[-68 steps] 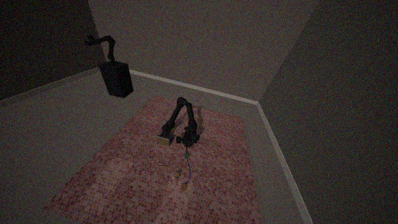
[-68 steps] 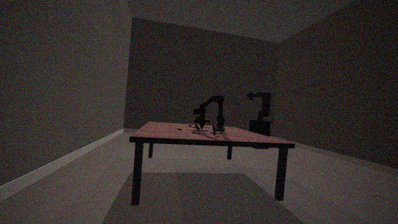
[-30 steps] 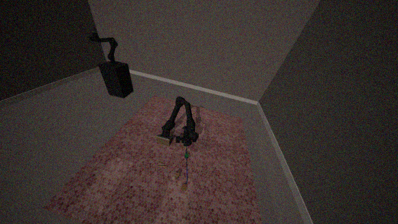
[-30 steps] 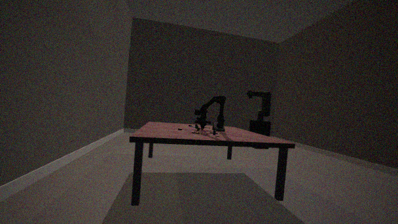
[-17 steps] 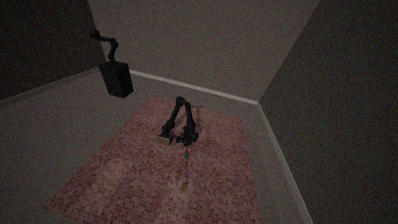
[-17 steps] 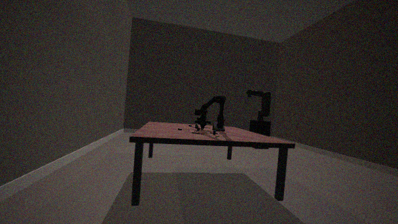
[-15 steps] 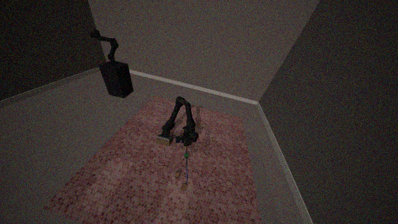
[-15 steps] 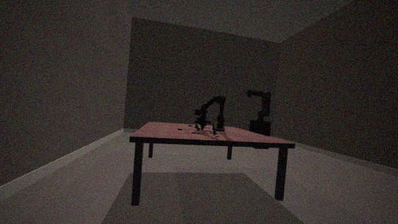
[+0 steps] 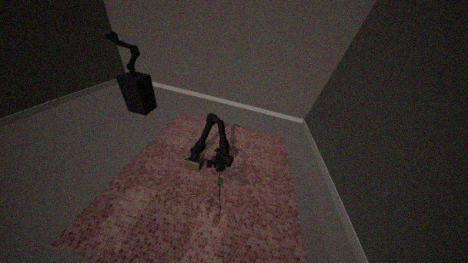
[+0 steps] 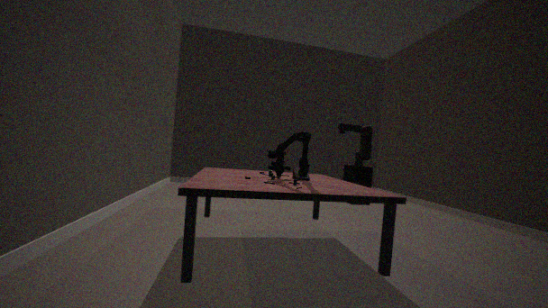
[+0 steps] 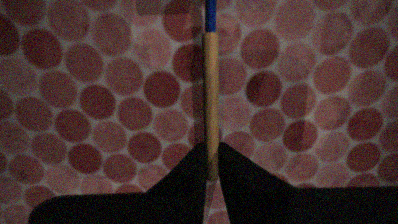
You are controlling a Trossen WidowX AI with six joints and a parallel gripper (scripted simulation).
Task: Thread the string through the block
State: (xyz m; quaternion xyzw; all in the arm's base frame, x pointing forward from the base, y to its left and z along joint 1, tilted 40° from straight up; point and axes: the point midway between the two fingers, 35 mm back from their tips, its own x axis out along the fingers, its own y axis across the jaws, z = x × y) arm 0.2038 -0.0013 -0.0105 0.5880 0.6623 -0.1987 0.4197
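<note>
The thin wooden stick is 1 cm ahead of my gripper tip, 4 cm to the right of it and 1 cm above it. From my gripper tip the other things lie so: wooden spool: 1 cm ahead, 29 cm to the right, 2 cm above; then loose stick: 14 cm behind, 24 cm to the right; then green block: 4 cm ahead, 11 cm to the right, 1 cm above.
</note>
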